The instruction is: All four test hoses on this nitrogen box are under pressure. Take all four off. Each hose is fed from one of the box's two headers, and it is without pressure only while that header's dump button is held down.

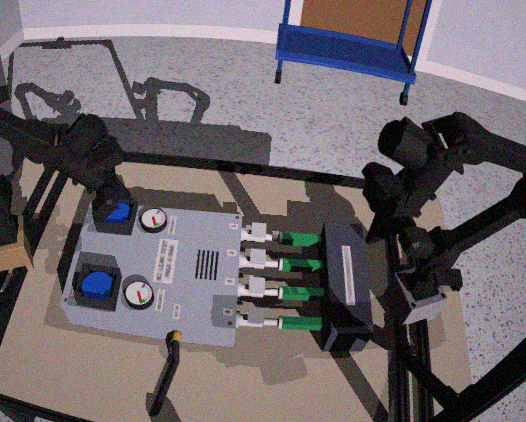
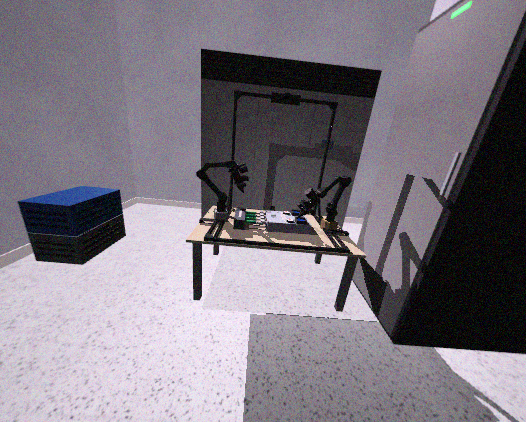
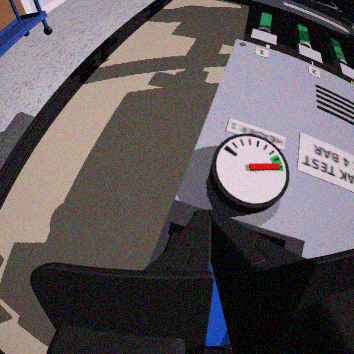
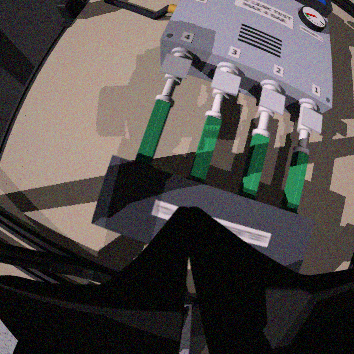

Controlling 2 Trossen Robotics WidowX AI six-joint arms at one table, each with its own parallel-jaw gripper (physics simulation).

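Frame: origin at the left arm's base, x up, y ahead, z left, level; millimetres.
Where they show: left gripper, between the fingertips: (image 1: 129,196) (image 2: 298,216) (image 3: 206,218); right gripper, between the fingertips: (image 1: 367,242) (image 2: 243,192) (image 4: 186,216); left arm's base, origin of its link: (image 1: 5,234) (image 2: 330,220); right arm's base, origin of its link: (image 1: 421,286) (image 2: 220,210).
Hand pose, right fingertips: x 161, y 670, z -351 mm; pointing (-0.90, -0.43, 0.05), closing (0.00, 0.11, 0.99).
Observation:
Each offset is from my right fingertips to the top centre of the thing. "pt": to the spot under its first point.
The grey nitrogen box {pt dx -165, dy -296, dz +41 mm} (image 1: 190,320) (image 4: 215,20) has hoses 1 {pt dx -181, dy -17, dz +172 mm} (image 1: 300,239) (image 4: 297,180), 2 (image 1: 300,265) (image 4: 256,165), 3 (image 1: 301,293) (image 4: 206,148) and 4 {pt dx -181, dy -99, dz -19 mm} (image 1: 301,323) (image 4: 153,130), with green sleeves, on its ports. My left gripper (image 1: 111,204) (image 3: 206,218) is shut and empty over the upper blue dump button {dx -149, dy -381, dz +323 mm} (image 1: 119,215) (image 3: 217,320); contact is hidden. The lower blue button {dx -149, dy -454, dz +147 mm} (image 1: 97,285) is uncovered. The upper gauge {pt dx -149, dy -304, dz +284 mm} (image 1: 153,219) (image 3: 251,170) has its needle at the green mark; the lower gauge {pt dx -149, dy -375, dz +110 mm} (image 1: 139,294) also points near green. My right gripper (image 1: 370,237) (image 4: 186,216) is shut and empty above the dark block.
The dark block {pt dx -165, dy +49, dz +24 mm} (image 1: 360,280) (image 4: 200,200) with a white label stands at the sleeves' far ends. A black hose with a brass fitting {pt dx -196, dy -328, dz +31 mm} (image 1: 176,336) leaves the box's front edge. Black rails (image 1: 407,370) run beside the block. A blue cart (image 1: 345,64) stands behind the table.

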